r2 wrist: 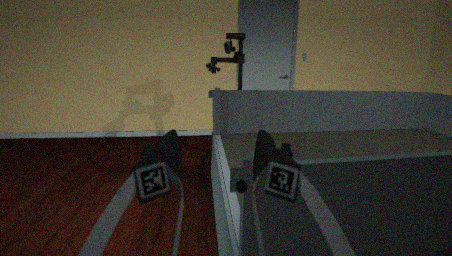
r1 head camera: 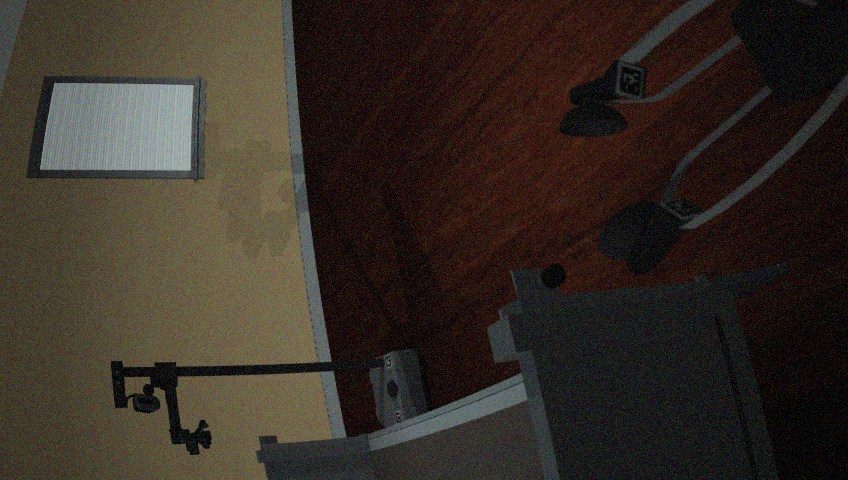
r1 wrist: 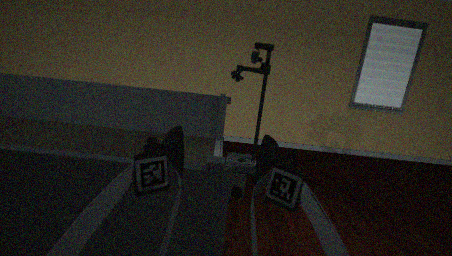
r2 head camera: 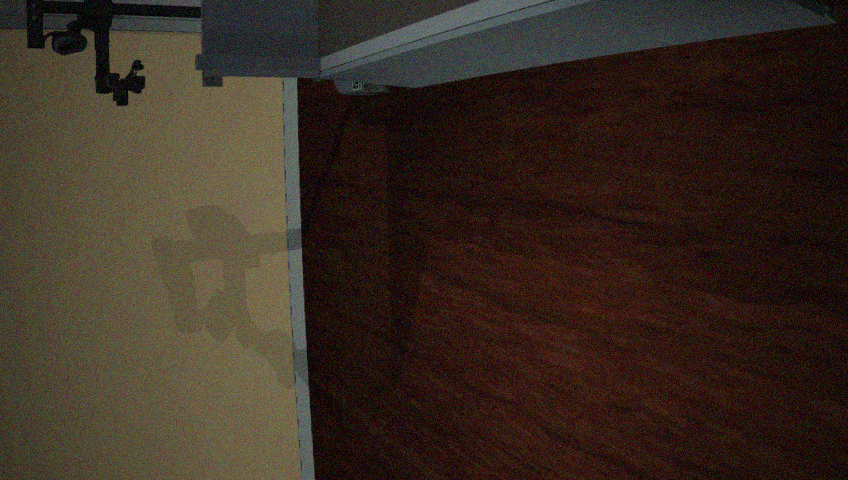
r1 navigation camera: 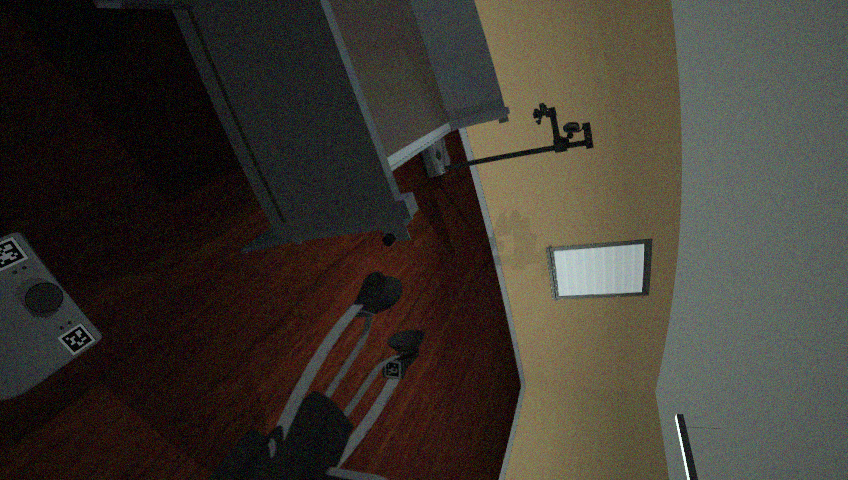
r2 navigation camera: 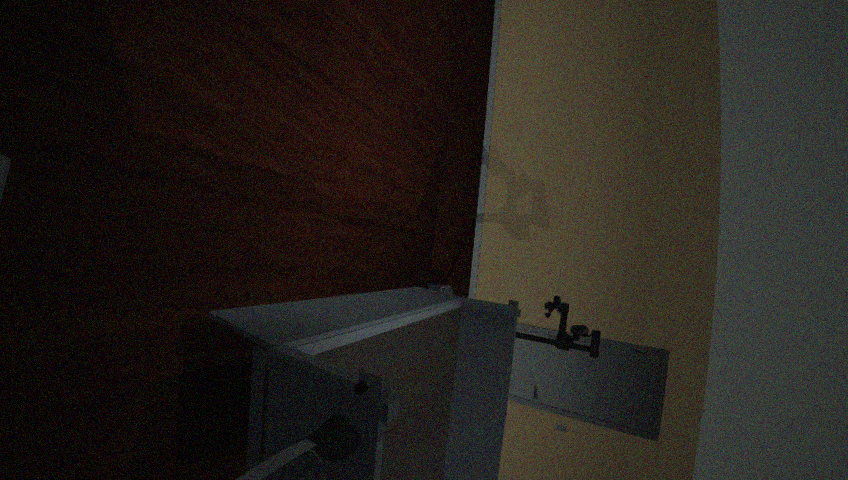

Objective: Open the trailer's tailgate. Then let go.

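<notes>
The grey trailer [r1 head camera: 630, 368] [r1 navigation camera: 285, 107] [r2 head camera: 255, 41] [r2 wrist: 340, 110] has its tailgate [r2 head camera: 523, 47] [r2 navigation camera: 333, 315] lowered, sloping out and down from the bed's end. The tailgate's side edge shows in the r1 head view [r1 head camera: 758, 279]. A black knob [r1 head camera: 553, 275] [r1 navigation camera: 388, 239] [r1 wrist: 237, 191] [r2 navigation camera: 360, 386] [r2 wrist: 241, 186] sits at the near rear corner in each robot's views. r1's gripper [r1 head camera: 609, 175] [r1 navigation camera: 397, 315] [r1 wrist: 221, 152] is open and empty, beside that corner. r2's gripper [r2 wrist: 217, 150] is open and empty at the opposite side; one finger [r2 navigation camera: 336, 437] shows near its corner.
Another robot's base [r1 head camera: 392, 386] and mast [r1 wrist: 261, 105] [r2 navigation camera: 577, 343] [r2 wrist: 240, 65] stand beyond the trailer. A wall with a window [r1 head camera: 119, 127] [r1 navigation camera: 599, 269] and a door [r2 wrist: 267, 45] bounds the room. Dark wooden floor [r2 head camera: 565, 267] lies behind the trailer's open end.
</notes>
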